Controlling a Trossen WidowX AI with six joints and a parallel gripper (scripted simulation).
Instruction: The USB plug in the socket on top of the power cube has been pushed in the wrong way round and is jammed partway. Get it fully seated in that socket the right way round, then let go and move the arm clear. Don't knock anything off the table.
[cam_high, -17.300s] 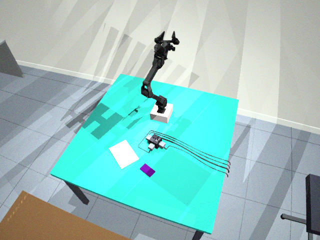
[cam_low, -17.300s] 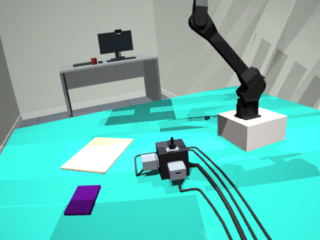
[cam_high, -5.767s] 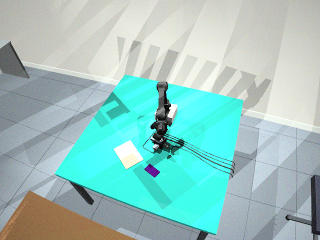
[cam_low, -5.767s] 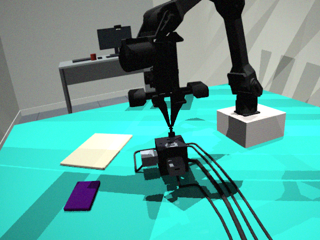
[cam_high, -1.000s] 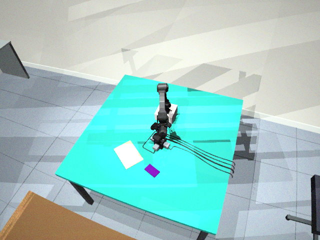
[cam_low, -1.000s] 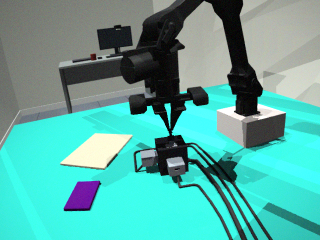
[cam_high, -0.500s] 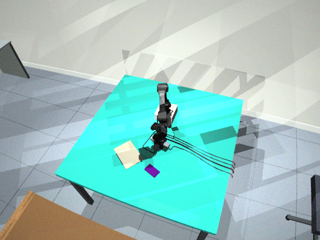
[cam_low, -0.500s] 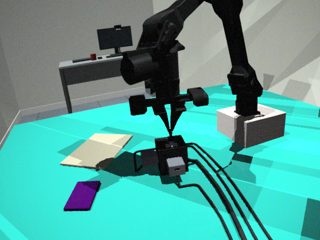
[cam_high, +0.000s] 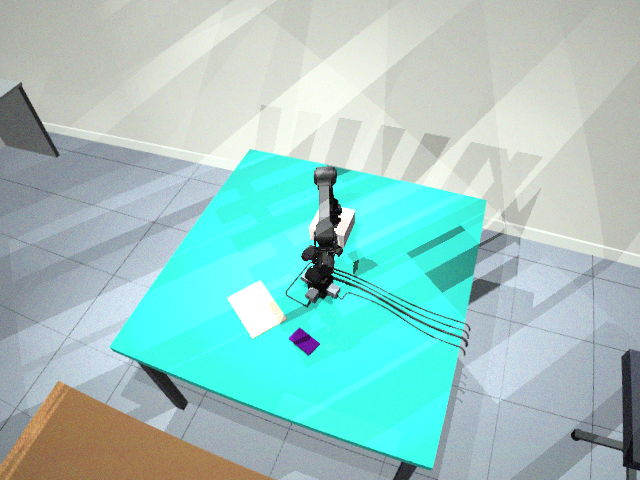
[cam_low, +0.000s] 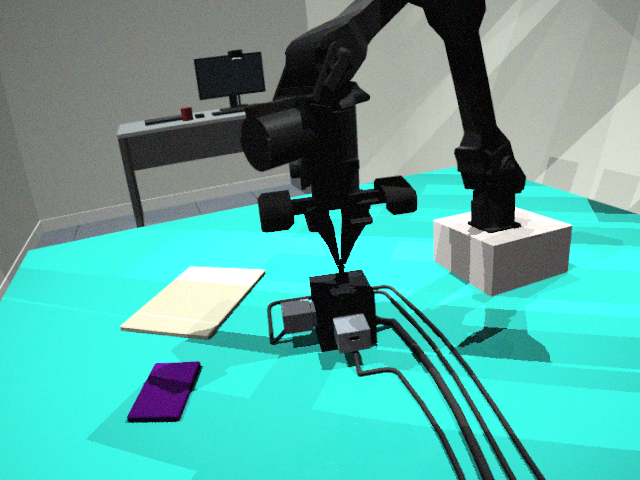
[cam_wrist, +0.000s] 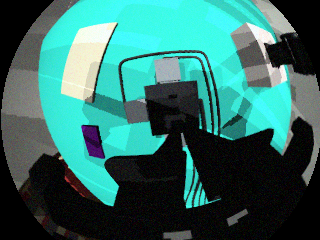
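Now: the black USB plug 20 mm below my gripper tip. Round my gripper tip: purple card: 250 mm ahead, 110 mm below, 20 mm to the left; USB socket: 40 mm below; cream sheet: 220 mm to the right, 180 mm ahead, 110 mm below.
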